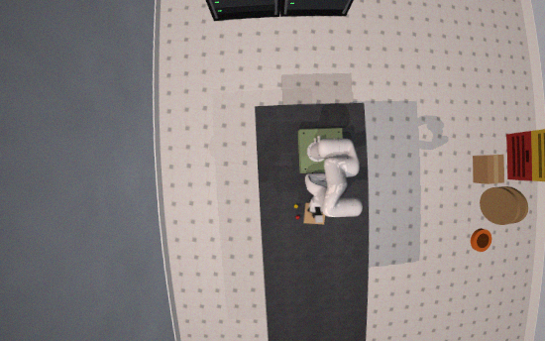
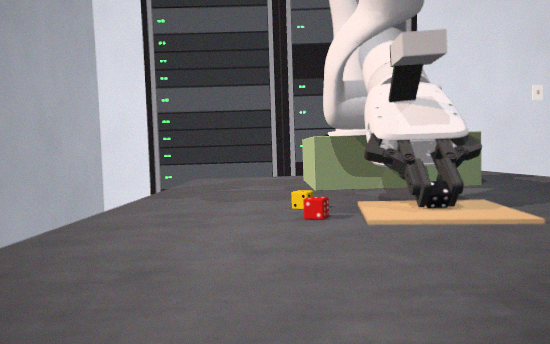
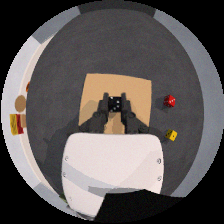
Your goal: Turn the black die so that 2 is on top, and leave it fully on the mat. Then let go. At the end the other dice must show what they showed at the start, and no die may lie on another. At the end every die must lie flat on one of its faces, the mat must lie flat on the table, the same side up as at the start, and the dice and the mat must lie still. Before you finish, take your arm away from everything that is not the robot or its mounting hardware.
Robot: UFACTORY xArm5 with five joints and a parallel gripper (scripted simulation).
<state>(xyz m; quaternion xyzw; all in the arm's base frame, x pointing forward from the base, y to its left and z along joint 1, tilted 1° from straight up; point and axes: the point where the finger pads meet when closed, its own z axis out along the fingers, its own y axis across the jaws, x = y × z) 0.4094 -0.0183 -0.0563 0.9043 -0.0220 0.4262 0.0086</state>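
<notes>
My gripper is now 10 mm short of the black die and 10 mm above it. Round my hand: tan mat: 30 mm below; then red die: 120 mm to the right, 20 mm below, 10 mm ahead; then yellow die: 130 mm to the right, 60 mm behind, 20 mm below.
</notes>
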